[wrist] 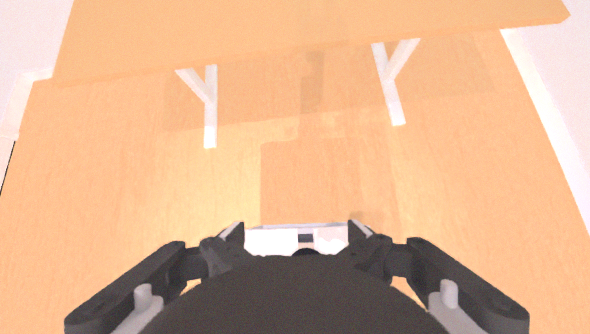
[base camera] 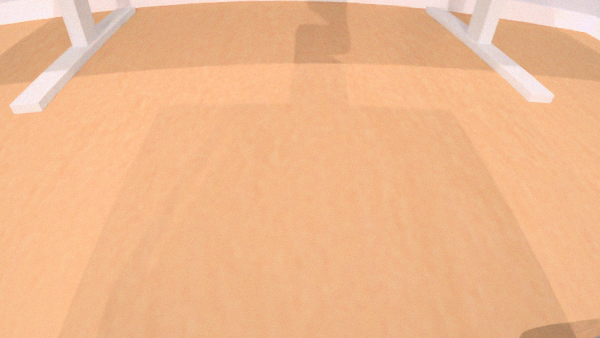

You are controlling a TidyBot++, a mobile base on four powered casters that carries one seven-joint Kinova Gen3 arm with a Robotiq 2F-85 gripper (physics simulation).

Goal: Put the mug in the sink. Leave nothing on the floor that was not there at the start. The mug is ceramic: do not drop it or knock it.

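Frame: origin at the arm's base, x back, y right, z up, level; metres.
Seen in the pictures: gripper, fingertip midpoint: (wrist: pixel 296 232).
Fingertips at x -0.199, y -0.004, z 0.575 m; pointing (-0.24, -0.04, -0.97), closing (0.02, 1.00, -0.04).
A point is followed by its place in that frame.
My gripper (wrist: pixel 296 232) @(x -0.199, y -0.004, z 0.575 m) is open in the wrist view, with its two fingers wide apart and no object between them. It hangs above the floor, in front of the table. Neither the mug nor the sink shows in the base camera view or the wrist view. The gripper does not show in the base camera view.
A wooden table top (wrist: pixel 200 35) @(x -0.731, y -0.278, z 0.324 m) crosses the upper part of the wrist view. Its white legs and feet (base camera: pixel 65 70) (base camera: pixel 510 70) (wrist: pixel 210 120) (wrist: pixel 392 100) stand on the wooden floor (base camera: pixel 300 200) @(x -0.412, y 0.011, z -0.396 m) (wrist: pixel 125 190) @(x -0.390, y -1.177, z -0.396 m). Pale walls (wrist: pixel 555 70) @(x -0.973, y 1.568, z -0.246 m) stand at both sides. The white robot base (wrist: pixel 272 241) @(x -0.106, y -0.129, z -0.014 m) shows between the fingers.
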